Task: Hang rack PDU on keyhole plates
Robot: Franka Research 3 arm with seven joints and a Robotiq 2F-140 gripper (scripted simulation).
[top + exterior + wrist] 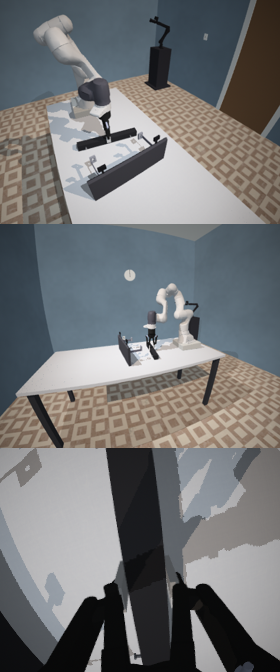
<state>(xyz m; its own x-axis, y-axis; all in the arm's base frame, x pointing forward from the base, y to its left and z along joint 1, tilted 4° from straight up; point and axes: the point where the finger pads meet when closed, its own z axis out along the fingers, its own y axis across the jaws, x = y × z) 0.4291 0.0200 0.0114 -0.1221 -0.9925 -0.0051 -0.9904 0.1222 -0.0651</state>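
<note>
My gripper is now 20 mm short of the rack PDU and 20 mm above it. From my hand the other things lie so: dark panel (310 mm ahead, 40 mm above, 20 mm to the left).
</note>
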